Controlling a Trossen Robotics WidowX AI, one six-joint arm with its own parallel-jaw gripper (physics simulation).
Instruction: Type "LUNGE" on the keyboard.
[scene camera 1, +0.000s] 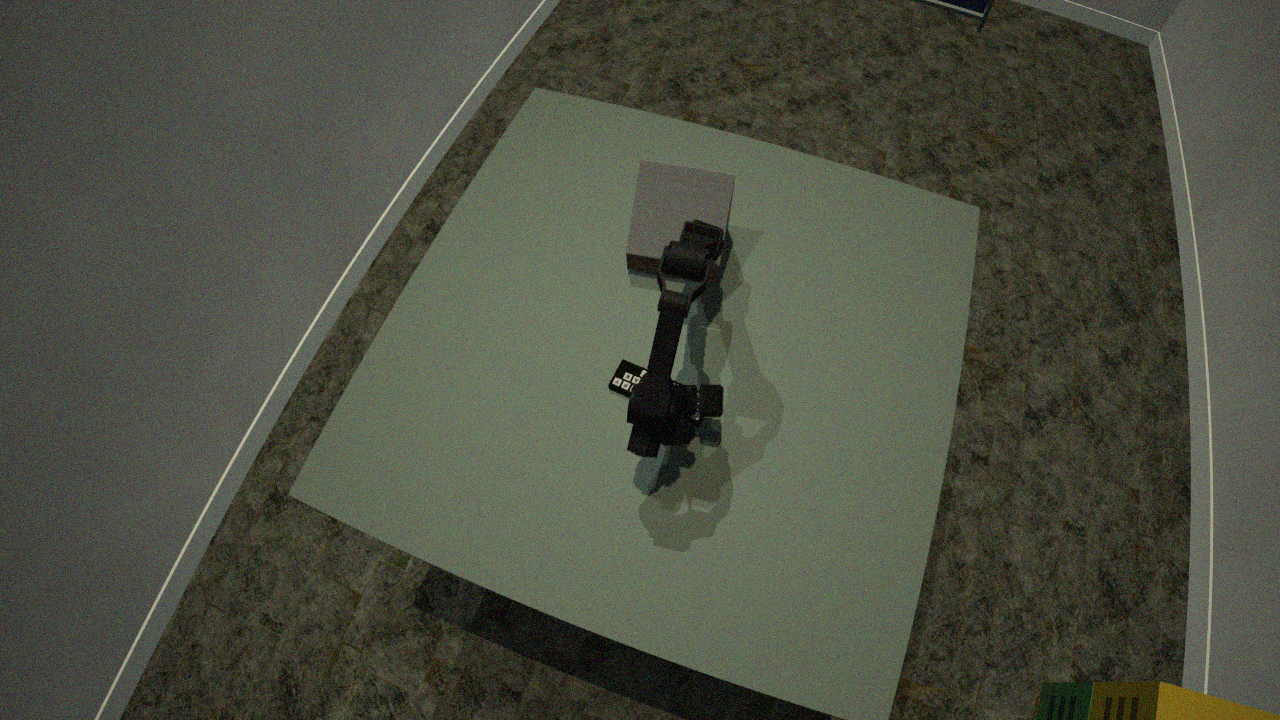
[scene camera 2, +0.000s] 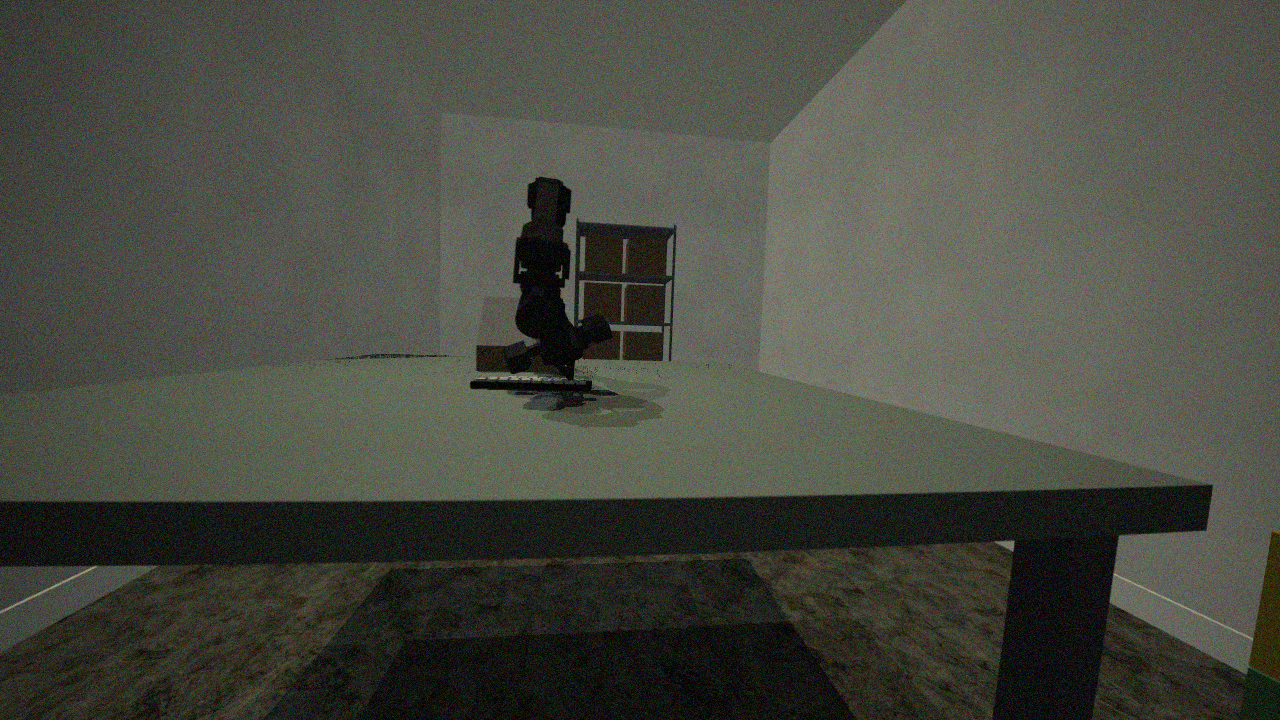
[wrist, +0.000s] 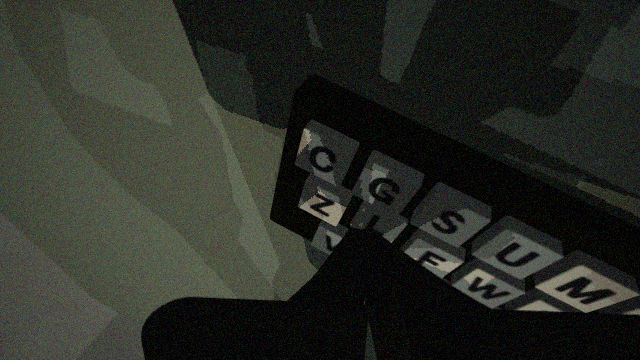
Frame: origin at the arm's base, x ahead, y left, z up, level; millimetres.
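Seen in the pictures: gripper, fingertip midpoint: (scene camera 1: 691, 399) (scene camera 2: 571, 379) (wrist: 359, 240); arm's base, link origin: (scene camera 1: 703, 237).
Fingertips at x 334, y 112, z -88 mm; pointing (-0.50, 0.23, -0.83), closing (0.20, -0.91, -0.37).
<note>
Offsets run from my fingertips to a thing's top centre. Level surfaces: height alone.
The black keyboard (scene camera 1: 625, 366) (scene camera 2: 487, 385) (wrist: 340, 107) lies flat on the table, partly hidden under the arm in scene camera 1. My gripper (scene camera 2: 570, 372) (wrist: 359, 240) is shut and empty, pointing down at the keyboard's end. In the wrist view its tips are at the near edge of the L key @(10 mm ahead, 3 mm right, 2 mm down) (wrist: 375, 221) and cover part of it; contact and key depth are hard to tell. The G key @(30 mm ahead, 2 mm left, 1 mm up) (wrist: 384, 190) is just beyond L, and the U key @(29 mm ahead, 38 mm right, 1 mm up) (wrist: 517, 254) is farther right in the same row as G. I cannot make out the N and E keys.
The arm's base is at a grey block (scene camera 1: 684, 197) (scene camera 2: 492, 358) on the pale table @(16 mm down) (scene camera 1: 832, 358) (scene camera 2: 805, 456). A shelf rack (scene camera 2: 626, 230) with brown boxes stands far behind. A yellow object (scene camera 1: 1208, 702) and a green one (scene camera 1: 1065, 698) show beyond the table's corner.
</note>
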